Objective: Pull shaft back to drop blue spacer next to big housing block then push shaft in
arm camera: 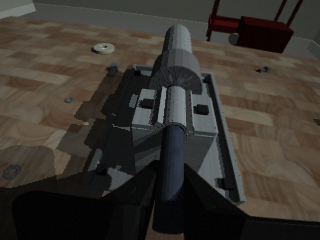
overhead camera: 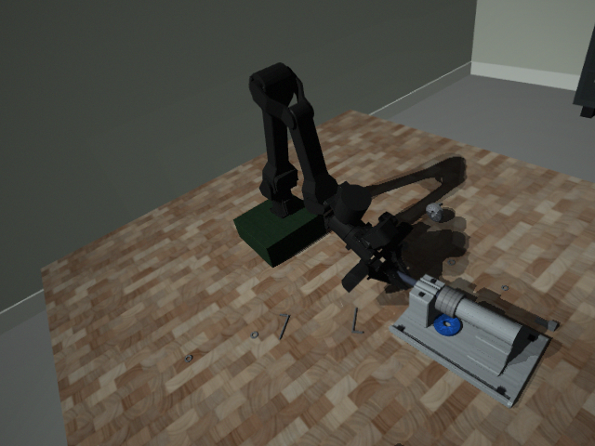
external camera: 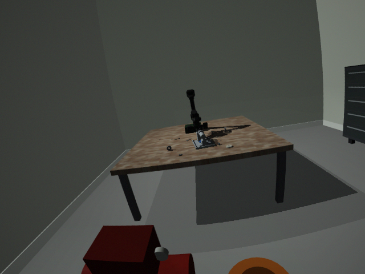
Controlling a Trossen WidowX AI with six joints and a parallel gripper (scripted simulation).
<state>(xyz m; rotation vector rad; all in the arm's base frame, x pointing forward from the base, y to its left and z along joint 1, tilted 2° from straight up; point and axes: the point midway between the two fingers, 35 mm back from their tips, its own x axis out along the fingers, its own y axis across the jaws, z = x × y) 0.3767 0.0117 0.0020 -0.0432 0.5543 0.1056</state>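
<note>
Now: gripper tip 80 mm short of the blue spacer ring, 10 mm to the right of it and 50 mm above it. Also, from my gripper tip: grey disc 130 mm behind, 250 mm to the left, 40 mm below; dark shaft 40 mm ahead, 20 mm above; white disc 290 mm ahead, 190 mm to the left, 60 mm below.
</note>
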